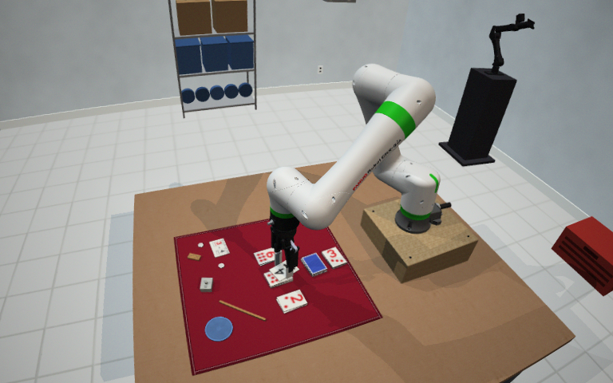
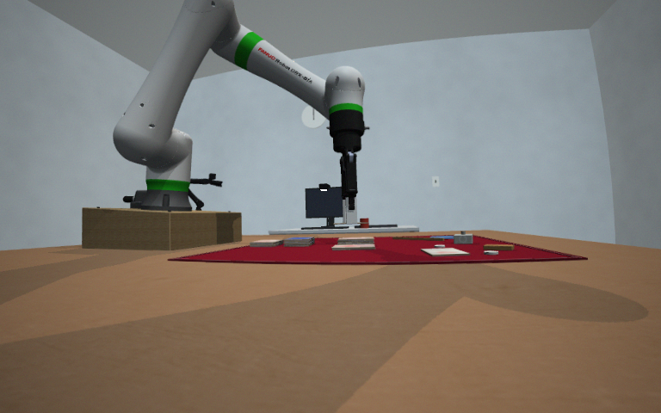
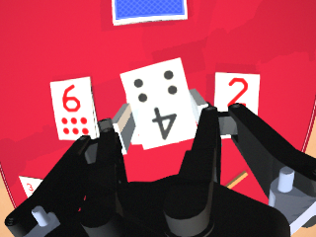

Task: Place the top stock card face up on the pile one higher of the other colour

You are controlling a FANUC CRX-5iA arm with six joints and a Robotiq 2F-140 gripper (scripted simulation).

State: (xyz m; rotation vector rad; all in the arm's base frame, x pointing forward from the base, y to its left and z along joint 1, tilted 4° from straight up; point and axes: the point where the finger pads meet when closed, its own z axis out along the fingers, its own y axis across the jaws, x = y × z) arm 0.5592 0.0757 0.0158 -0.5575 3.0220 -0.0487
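Right now my hand is 50 mm short of the red card cloth, 30 mm to the left of it and 100 mm above it. The rest, counted from my hand: grey box: 280 mm ahead, 30 mm to the right, 70 mm below; then wooden stick: 170 mm ahead, 100 mm to the left, 80 mm below.
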